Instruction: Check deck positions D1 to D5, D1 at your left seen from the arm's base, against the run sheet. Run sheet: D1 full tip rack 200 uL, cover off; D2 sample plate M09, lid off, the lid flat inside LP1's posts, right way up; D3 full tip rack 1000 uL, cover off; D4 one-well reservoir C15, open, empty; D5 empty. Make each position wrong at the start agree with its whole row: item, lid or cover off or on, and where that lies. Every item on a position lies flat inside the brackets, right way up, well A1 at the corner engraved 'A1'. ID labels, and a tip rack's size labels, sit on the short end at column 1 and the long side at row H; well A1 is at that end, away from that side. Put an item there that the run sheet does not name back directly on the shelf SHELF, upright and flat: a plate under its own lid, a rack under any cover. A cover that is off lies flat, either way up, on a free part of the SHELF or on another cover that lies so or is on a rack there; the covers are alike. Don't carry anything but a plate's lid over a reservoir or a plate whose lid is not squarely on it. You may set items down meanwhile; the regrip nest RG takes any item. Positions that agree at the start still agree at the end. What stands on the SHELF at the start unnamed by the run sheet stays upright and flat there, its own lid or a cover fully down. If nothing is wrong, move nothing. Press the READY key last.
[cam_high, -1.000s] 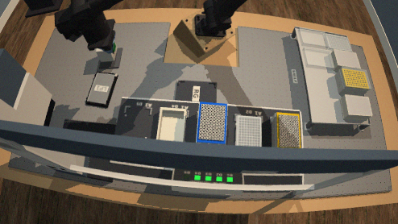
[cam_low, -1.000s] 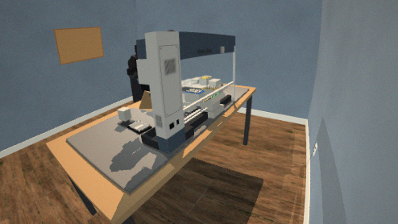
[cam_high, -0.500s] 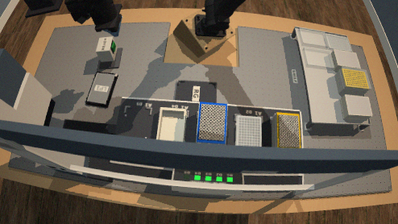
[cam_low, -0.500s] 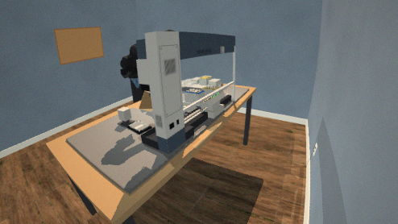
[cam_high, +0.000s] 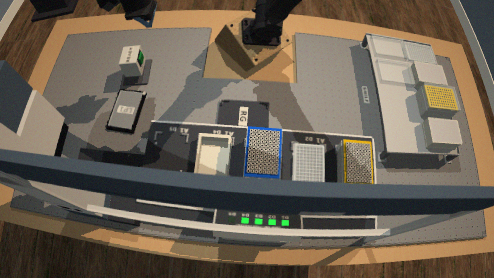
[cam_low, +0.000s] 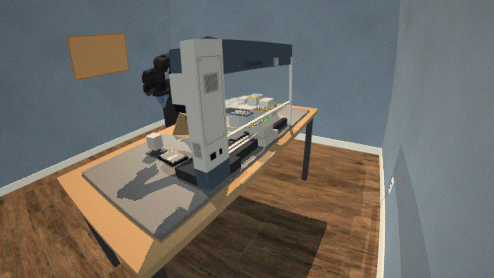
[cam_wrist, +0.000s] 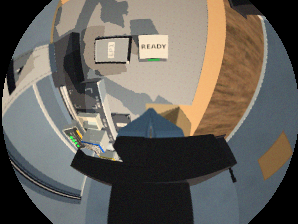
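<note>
My gripper is now 1 cm past the ready key, 7 cm to the left of it and 16 cm above it. Also, from my hand: blue-framed tip rack 33 cm ahead, 28 cm to the left, 12 cm below; then flat lid 13 cm ahead, 12 cm to the right, 23 cm below; then regrip nest 18 cm ahead, 25 cm to the left, 24 cm below.
</note>
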